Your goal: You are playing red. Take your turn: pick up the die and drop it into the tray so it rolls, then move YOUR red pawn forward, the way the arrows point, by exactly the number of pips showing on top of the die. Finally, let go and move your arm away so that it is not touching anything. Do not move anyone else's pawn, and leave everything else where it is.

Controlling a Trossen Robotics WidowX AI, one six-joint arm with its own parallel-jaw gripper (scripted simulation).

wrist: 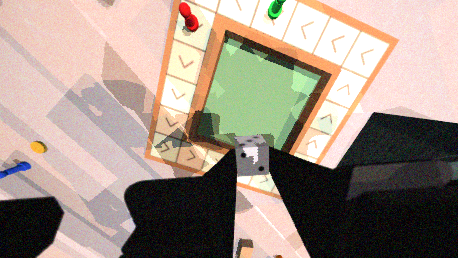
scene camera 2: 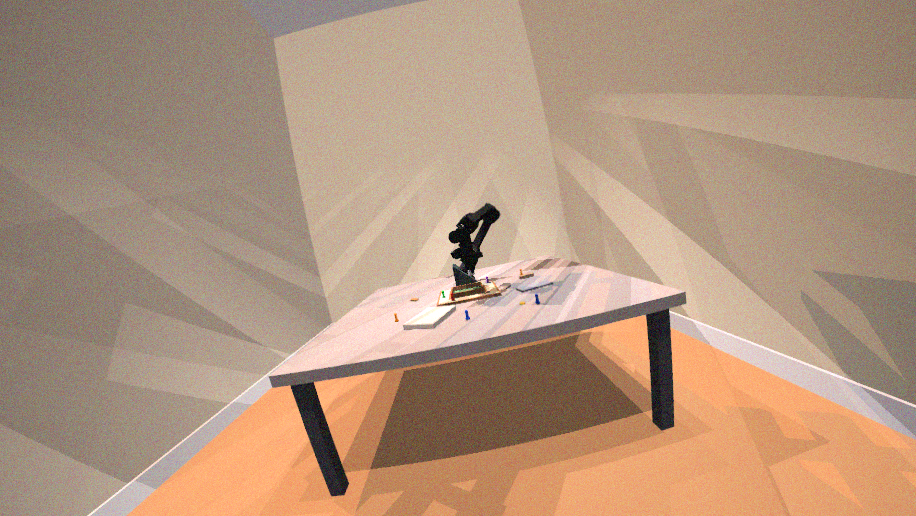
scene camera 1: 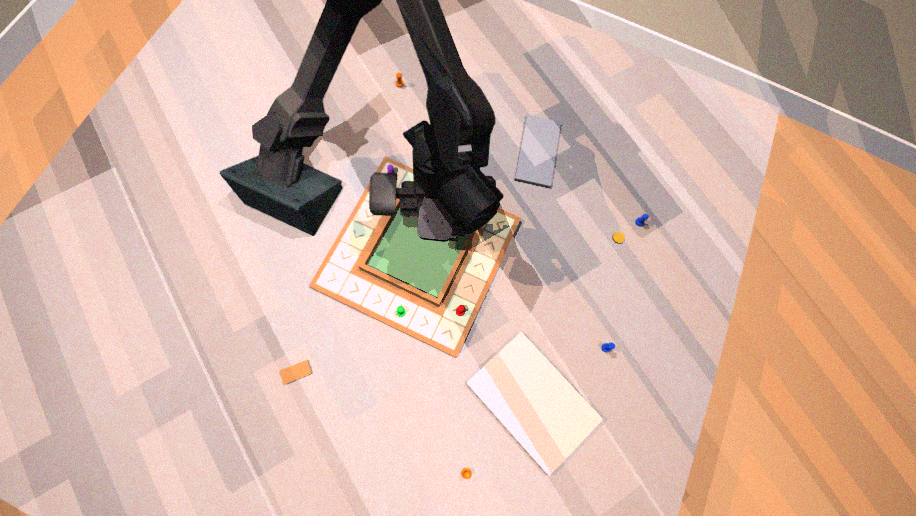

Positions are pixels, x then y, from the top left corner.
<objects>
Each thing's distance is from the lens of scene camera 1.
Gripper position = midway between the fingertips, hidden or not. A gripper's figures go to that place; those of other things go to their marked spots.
my gripper (scene camera 1: 432, 217): 0.81 m
grey card (scene camera 1: 537, 156): 1.00 m
cream card (scene camera 1: 548, 418): 0.86 m
The marked spots on the grey card and the cream card are 0.49 m apart.
</objects>
